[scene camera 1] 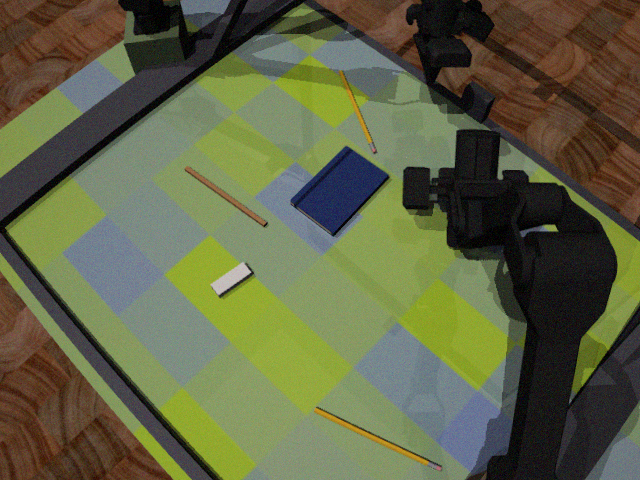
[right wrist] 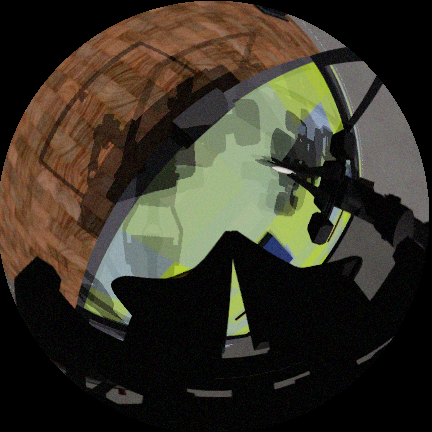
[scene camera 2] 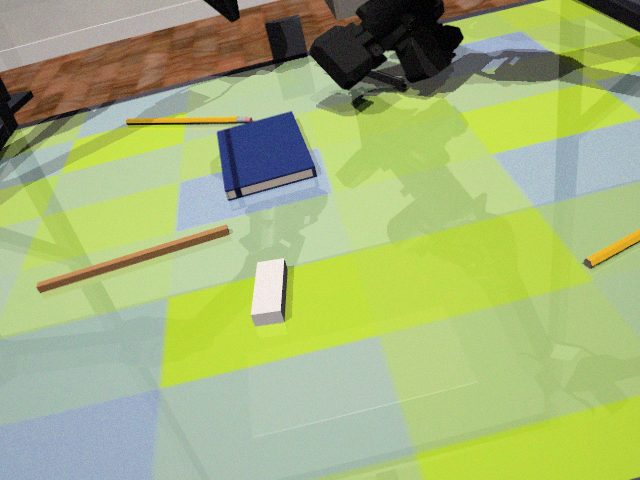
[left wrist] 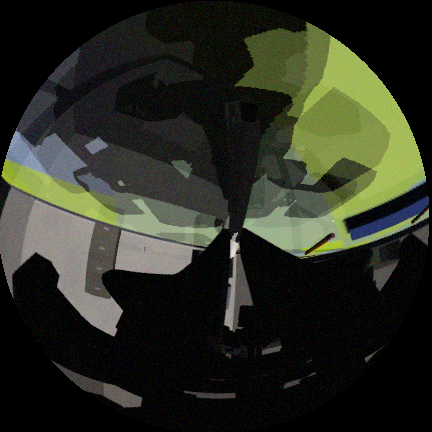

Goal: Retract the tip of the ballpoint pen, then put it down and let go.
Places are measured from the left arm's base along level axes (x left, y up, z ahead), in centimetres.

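Where they show: left gripper, fingertip midpoint: (right wrist: 287,170) (left wrist: 233,233); right gripper, fingertip midpoint: (scene camera 1: 430,82) (right wrist: 230,236) (scene camera 2: 235,20); right arm's base at its link origin: (scene camera 1: 152,20).
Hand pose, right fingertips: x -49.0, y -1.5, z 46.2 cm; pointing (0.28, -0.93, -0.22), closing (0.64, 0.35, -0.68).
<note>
Each offset is from my right fingertips to the centre of the thing.
The ballpoint pen @[dy -7.4, dx +8.5, dz -13.5 cm] (left wrist: 242,160) (right wrist: 283,170) is held in my left gripper (left wrist: 233,233). In the left wrist view it stands out past the fingertips as a dark, heavily shaded bar. In the right wrist view a pale, shiny part shows. I cannot tell whether its writing tip is out or in. My left gripper is shut on the pen, low over the cloth, beyond the blue notebook in scene camera 2; its fingertips are hidden in scene camera 1. My right gripper (right wrist: 230,236) (scene camera 1: 432,80) is shut and empty, above the upper edge of the table in scene camera 1.
A blue notebook @[dy -8.3, dx +21.5, dz +0.9 cm] (scene camera 1: 339,191) (scene camera 2: 267,152) lies on the checkered cloth, with a yellow pencil @[dy -8.6, dx +7.0, dz +9.4 cm] (scene camera 1: 356,108) (scene camera 2: 180,121) beside it. A brown stick @[dy -8.6, dx +34.5, dz +14.4 cm] (scene camera 1: 225,196) (scene camera 2: 131,258), a white eraser @[dy -8.3, dx +44.2, dz +2.9 cm] (scene camera 1: 231,279) (scene camera 2: 268,289) and another yellow pencil @[dy -8.6, dx +48.0, dz -28.4 cm] (scene camera 1: 377,438) (scene camera 2: 615,248) lie farther away.
</note>
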